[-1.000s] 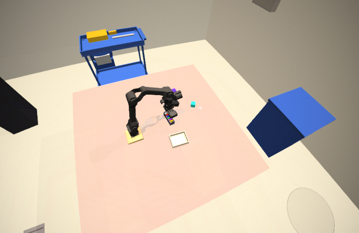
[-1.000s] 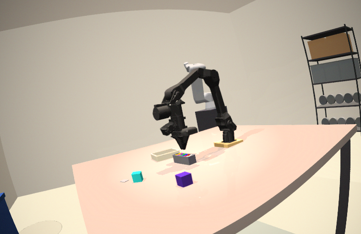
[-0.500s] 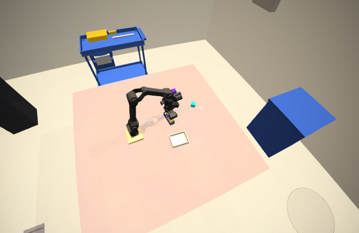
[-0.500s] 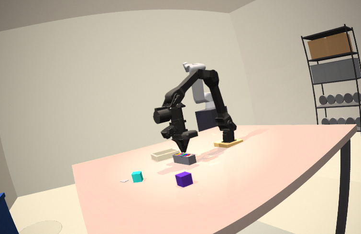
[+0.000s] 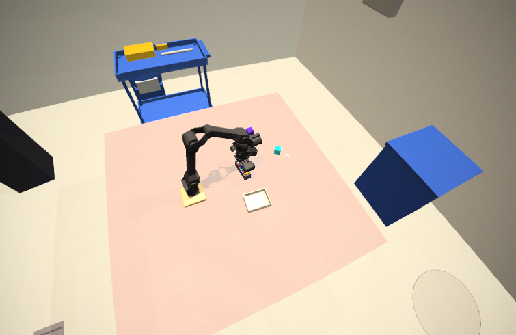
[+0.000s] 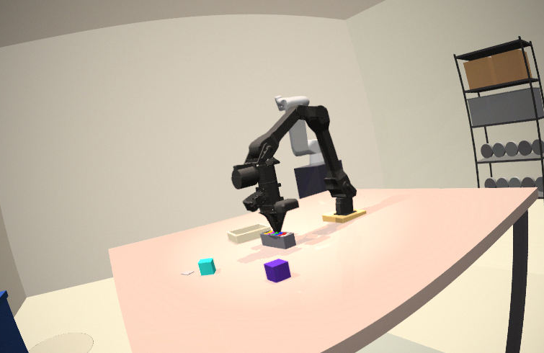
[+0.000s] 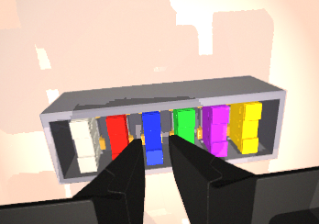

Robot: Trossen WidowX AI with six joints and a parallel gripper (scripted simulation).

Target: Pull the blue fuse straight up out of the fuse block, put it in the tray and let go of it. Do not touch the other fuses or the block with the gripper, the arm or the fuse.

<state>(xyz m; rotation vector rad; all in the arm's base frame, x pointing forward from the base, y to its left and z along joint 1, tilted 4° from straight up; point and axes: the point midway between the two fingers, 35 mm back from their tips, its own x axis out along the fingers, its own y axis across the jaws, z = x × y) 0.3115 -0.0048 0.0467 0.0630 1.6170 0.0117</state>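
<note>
Right now my gripper tip is 2 cm above the blue fuse. From my gripper tip the other things lie so: red fuse 2 cm to the left, 2 cm below; then magenta fuse 4 cm to the right, 2 cm below; then green fuse 2 cm to the right, 2 cm below.
</note>
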